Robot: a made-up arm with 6 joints.
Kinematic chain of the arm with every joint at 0, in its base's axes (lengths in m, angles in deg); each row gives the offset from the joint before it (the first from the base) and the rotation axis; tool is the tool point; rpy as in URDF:
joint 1: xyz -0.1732 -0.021 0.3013 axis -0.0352 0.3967 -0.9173
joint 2: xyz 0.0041 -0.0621 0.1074 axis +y
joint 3: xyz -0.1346 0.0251 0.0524 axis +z
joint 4: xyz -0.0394 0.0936 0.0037 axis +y
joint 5: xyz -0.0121 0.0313 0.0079 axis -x
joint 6: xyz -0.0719 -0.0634 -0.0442 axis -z
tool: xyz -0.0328 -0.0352 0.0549 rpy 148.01 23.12 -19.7
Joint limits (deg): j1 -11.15..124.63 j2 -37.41..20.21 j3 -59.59..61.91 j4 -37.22..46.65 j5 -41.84..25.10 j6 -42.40..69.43
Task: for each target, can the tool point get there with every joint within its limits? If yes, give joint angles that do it. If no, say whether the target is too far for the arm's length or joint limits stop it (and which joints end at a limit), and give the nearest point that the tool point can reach.
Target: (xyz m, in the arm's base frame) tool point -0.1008 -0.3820 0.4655
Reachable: no: joint limits stop it (at a limit: joint 1, joint 2, joint 3, joint 4, joint 5, joint 6) | nearest point 0.0344 -0.1894 0.4871 | short by 0.236 m
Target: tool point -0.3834 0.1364 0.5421
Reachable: yes | joints 32.75 -6.05 3.09 14.65 -0.25 45.11
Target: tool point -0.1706 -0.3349 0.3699
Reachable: no: joint limits stop it (at a limit: joint 1, joint 2, joint 3) | nearest point -0.3235 -0.1998 0.2863 | short by 0.220 m
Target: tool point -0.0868 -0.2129 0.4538
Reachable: no: joint limits stop it (at a limit: joint 1, joint 2, joint 3, joint 4, joint 5, joint 6) | nearest point 0.0344 -0.1894 0.4871 | short by 0.128 m
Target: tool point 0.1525 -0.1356 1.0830
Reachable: no: too far | nearest point 0.0022 -0.0419 0.6759 | short by 0.444 m
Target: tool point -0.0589 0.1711 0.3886
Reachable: yes | joints 98.21 -23.92 -39.77 -9.44 -10.45 -15.21
